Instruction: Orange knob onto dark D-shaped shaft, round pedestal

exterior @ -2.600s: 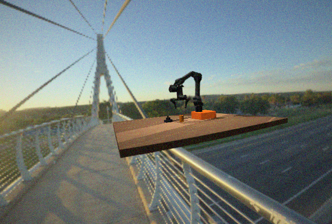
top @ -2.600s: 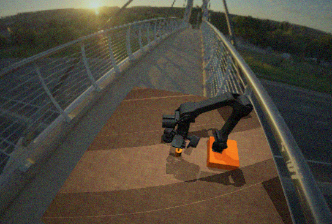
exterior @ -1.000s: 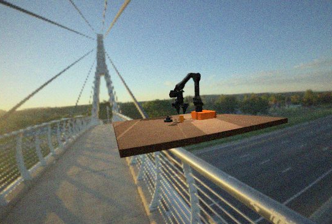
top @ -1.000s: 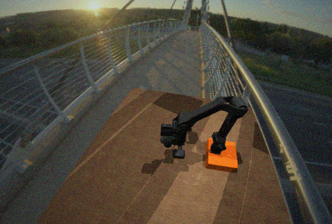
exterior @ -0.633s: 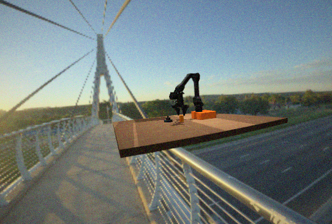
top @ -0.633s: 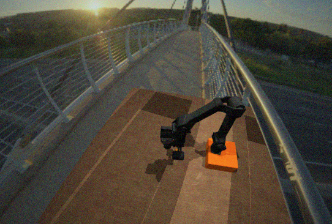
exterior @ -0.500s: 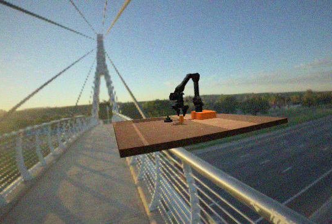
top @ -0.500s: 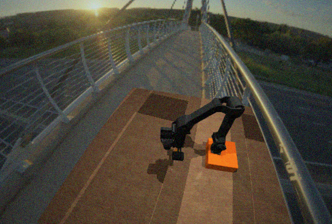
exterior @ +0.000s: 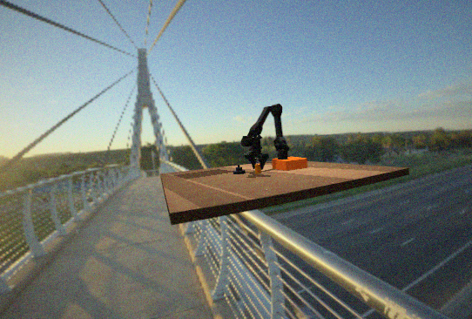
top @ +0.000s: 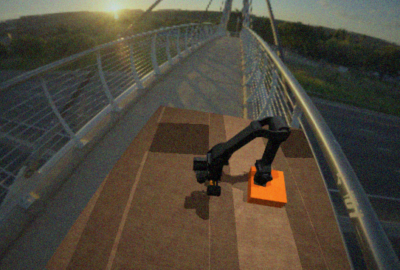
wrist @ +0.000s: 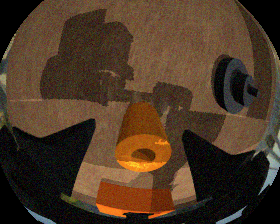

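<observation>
The orange knob is right at my gripper tip. From my gripper tip the other things lie so: dark round pedestal 110 mm to the right, 100 mm ahead.
</observation>
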